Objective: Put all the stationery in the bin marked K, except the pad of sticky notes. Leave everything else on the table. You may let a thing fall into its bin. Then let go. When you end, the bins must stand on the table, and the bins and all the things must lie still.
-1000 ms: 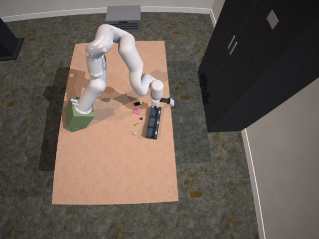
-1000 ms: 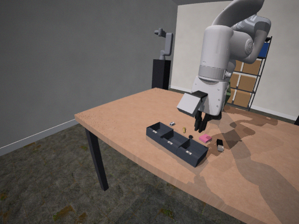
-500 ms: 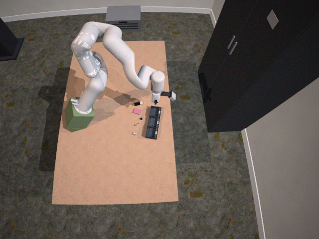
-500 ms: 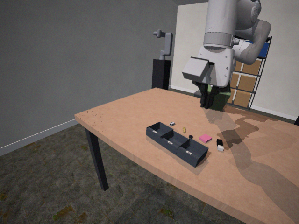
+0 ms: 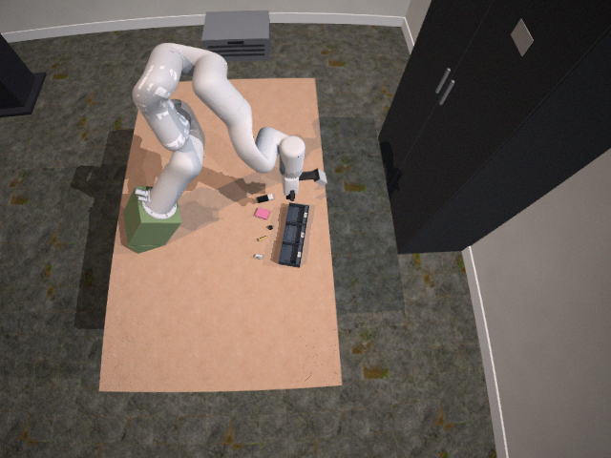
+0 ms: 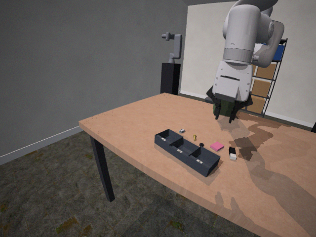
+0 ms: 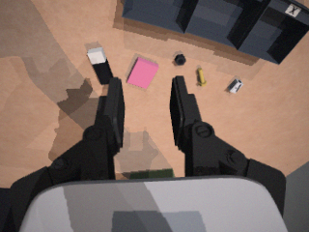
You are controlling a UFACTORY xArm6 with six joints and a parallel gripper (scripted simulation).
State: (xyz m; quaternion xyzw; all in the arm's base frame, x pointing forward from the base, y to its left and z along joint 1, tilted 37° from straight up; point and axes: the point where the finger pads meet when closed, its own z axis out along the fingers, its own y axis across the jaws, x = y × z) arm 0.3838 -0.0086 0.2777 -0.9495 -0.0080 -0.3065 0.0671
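Right now my hand is 190 mm above the black-and-white block, 90 mm past it and 70 mm to the right of it. Round my hand: dark bin tray: 170 mm below, 100 mm to the right, 20 mm ahead; black nut: 190 mm below, 80 mm behind, 70 mm to the right; pink sticky-note pad: 190 mm below, 110 mm behind.
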